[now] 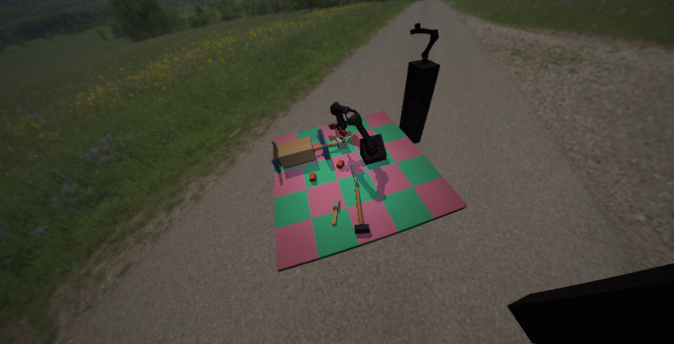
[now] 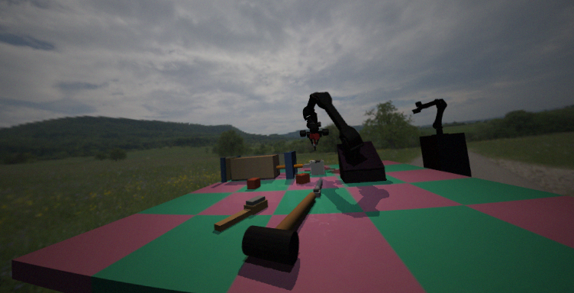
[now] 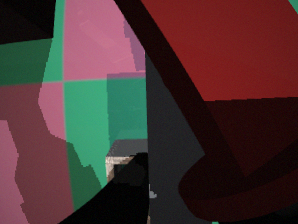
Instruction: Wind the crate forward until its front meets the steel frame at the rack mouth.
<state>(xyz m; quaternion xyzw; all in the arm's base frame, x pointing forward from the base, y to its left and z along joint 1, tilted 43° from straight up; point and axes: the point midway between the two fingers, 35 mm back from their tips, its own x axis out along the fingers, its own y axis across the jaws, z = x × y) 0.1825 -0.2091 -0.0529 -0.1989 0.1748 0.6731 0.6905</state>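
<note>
The winch handle lies 20 mm above my gripper tip. The rest, counted from my gripper tip: grey winch: 160 mm below, 80 mm to the right, 10 mm behind; red knob: 40 mm to the left, 40 mm above; frame: 160 mm ahead, 90 mm below, 60 mm to the right.
</note>
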